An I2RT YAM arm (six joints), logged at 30 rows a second.
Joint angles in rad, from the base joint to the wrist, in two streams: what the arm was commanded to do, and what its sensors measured. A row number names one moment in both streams.
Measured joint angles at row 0:
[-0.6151, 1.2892, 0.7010, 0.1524, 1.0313, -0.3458]
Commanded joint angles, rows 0 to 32:
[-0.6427, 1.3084, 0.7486, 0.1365, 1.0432, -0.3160]
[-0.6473, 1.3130, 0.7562, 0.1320, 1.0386, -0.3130]
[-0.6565, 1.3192, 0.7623, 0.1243, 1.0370, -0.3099]
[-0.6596, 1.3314, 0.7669, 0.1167, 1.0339, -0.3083]
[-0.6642, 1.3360, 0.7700, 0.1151, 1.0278, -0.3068]
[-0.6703, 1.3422, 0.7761, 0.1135, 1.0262, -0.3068]
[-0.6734, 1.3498, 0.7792, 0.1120, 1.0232, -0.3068]
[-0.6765, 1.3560, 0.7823, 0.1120, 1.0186, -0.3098]
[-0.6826, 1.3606, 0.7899, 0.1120, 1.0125, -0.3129]
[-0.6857, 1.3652, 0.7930, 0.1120, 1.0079, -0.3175]
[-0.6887, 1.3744, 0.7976, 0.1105, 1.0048, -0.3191]
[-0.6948, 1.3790, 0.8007, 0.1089, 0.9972, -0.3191]
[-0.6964, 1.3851, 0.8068, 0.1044, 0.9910, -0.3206]
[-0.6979, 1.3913, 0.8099, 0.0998, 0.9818, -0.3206]
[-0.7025, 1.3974, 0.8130, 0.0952, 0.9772, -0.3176]
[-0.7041, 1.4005, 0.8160, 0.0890, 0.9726, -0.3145]
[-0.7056, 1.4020, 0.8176, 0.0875, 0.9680, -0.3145]
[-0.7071, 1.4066, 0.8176, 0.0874, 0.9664, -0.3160]
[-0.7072, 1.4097, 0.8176, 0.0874, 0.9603, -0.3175]
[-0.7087, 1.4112, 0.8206, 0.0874, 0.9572, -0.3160]
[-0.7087, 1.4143, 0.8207, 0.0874, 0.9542, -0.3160]
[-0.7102, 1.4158, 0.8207, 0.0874, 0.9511, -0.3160]
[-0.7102, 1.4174, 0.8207, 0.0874, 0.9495, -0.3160]
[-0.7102, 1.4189, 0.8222, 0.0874, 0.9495, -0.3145]
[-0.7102, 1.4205, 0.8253, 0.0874, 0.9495, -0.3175]
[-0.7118, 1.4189, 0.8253, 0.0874, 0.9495, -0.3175]
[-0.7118, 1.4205, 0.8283, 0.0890, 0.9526, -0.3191]
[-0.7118, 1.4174, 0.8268, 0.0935, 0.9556, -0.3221]
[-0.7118, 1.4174, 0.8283, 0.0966, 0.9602, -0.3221]
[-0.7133, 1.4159, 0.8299, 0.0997, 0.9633, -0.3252]
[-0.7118, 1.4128, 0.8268, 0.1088, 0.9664, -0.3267]
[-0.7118, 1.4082, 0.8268, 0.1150, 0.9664, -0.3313]
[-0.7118, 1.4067, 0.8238, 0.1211, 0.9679, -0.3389]
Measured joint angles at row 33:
[-0.7063, 1.4284, 0.7975, 0.0990, 0.9577, -0.3294]
